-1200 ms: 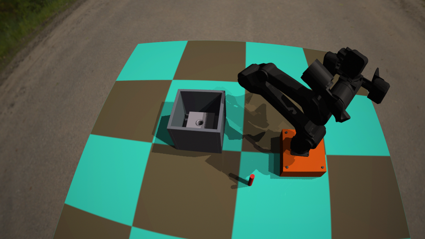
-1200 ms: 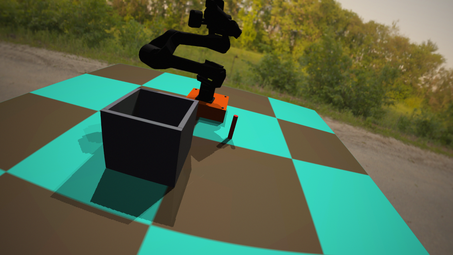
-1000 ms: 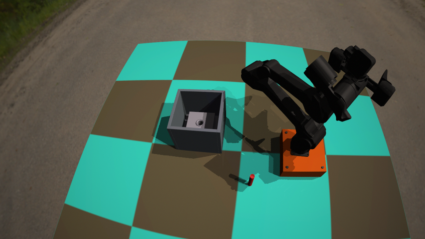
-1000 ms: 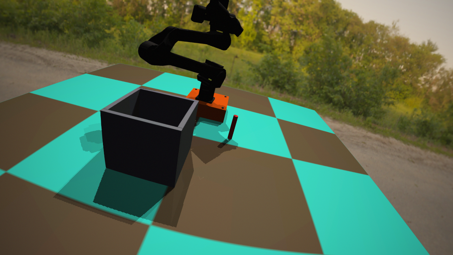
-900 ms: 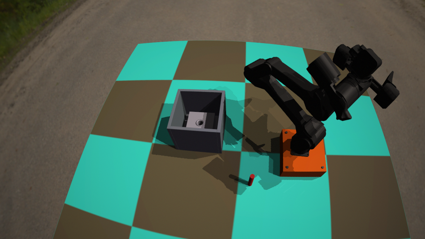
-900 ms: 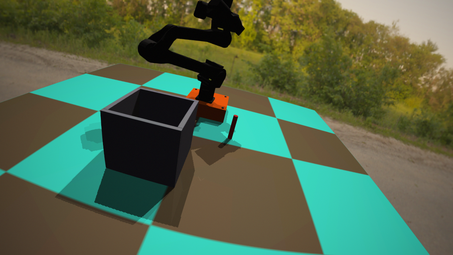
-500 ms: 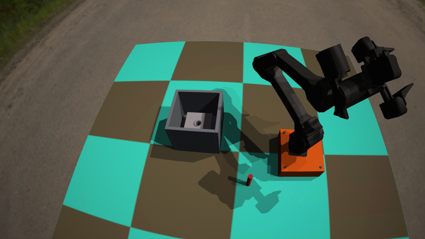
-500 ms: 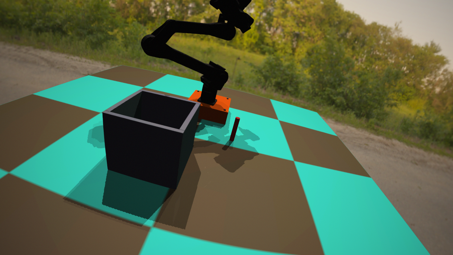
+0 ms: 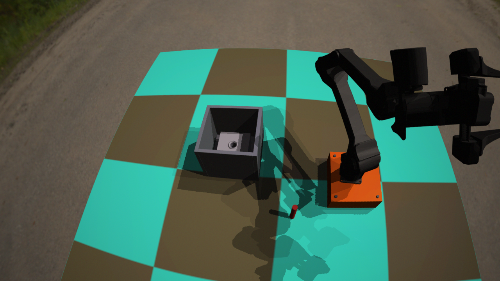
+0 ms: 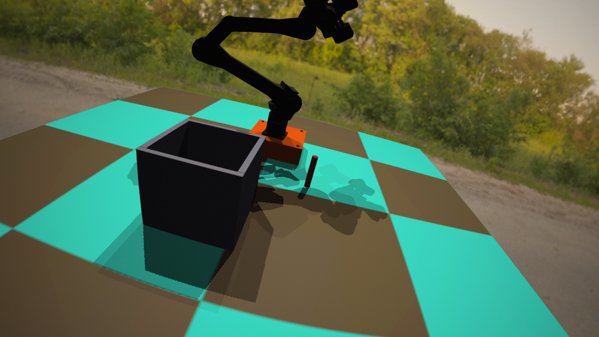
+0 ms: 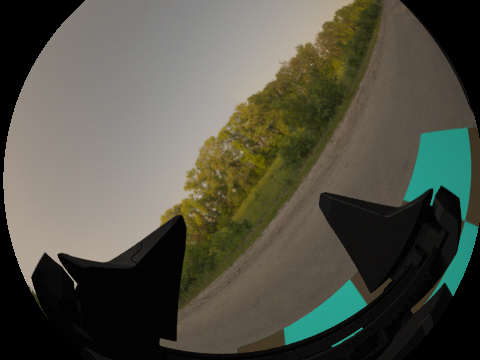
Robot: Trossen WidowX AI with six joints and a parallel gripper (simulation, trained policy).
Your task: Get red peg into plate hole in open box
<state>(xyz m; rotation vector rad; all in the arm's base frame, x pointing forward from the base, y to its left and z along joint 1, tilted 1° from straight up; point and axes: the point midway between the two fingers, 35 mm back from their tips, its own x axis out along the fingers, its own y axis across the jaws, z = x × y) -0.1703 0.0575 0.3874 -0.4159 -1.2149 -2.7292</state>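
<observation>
The red peg is 35 cm ahead of my gripper tip, 7 cm to the left of it and 41 cm below it. Round my gripper tip: grey plate: 55 cm ahead, 10 cm to the right, 41 cm below.
</observation>
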